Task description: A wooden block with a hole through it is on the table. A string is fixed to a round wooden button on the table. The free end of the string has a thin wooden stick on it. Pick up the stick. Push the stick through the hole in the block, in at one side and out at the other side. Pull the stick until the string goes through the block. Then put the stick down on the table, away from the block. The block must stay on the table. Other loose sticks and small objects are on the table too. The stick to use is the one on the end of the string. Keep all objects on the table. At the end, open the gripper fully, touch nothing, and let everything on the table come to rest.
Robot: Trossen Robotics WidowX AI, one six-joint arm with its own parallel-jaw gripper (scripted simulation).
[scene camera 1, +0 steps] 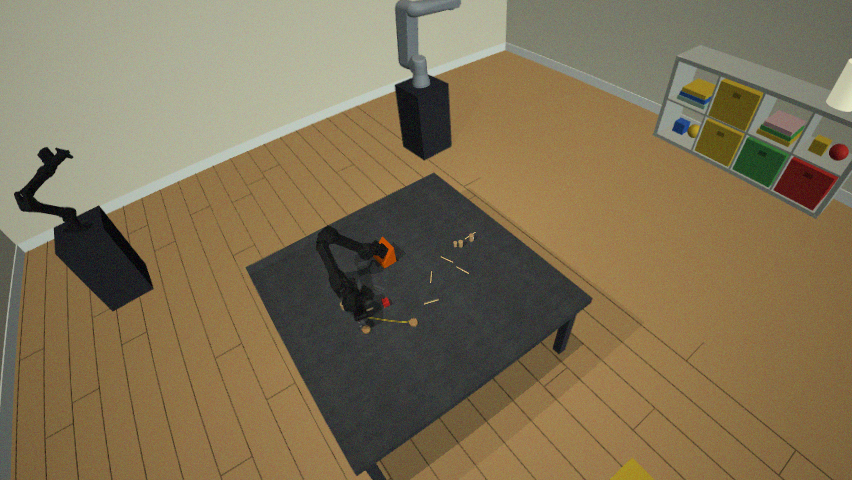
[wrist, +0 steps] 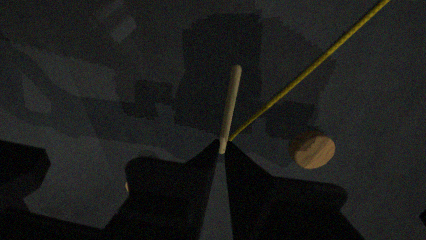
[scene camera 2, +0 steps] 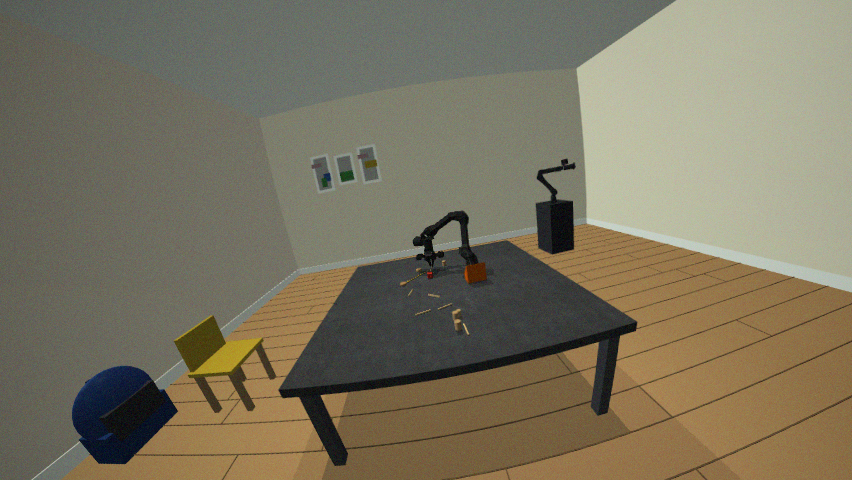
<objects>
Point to a thin wooden stick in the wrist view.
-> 236, 70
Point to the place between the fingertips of my gripper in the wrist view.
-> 222, 144
</objects>
